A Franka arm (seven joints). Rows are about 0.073 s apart.
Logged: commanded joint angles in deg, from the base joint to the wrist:
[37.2 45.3 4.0 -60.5 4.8 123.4 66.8]
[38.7 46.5 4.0 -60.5 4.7 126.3 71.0]
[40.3 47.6 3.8 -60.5 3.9 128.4 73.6]
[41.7 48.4 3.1 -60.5 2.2 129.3 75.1]
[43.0 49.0 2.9 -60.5 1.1 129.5 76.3]
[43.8 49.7 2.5 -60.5 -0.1 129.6 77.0]
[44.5 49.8 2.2 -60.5 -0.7 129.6 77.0]
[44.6 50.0 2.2 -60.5 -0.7 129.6 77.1]
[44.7 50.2 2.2 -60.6 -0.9 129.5 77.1]
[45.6 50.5 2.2 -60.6 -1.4 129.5 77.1]
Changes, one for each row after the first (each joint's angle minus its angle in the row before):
[1.5 1.2 0.0 0.0 -0.1 2.9 4.2]
[1.6 1.1 -0.2 0.0 -0.8 2.1 2.6]
[1.4 0.8 -0.7 0.0 -1.7 0.9 1.5]
[1.3 0.6 -0.2 0.0 -1.1 0.2 1.2]
[0.8 0.7 -0.4 0.0 -1.2 0.1 0.7]
[0.7 0.1 -0.3 0.0 -0.6 0.0 0.0]
[0.1 0.2 0.0 0.0 0.0 0.0 0.1]
[0.1 0.2 0.0 -0.1 -0.2 -0.1 0.0]
[0.9 0.3 0.0 0.0 -0.5 0.0 0.0]

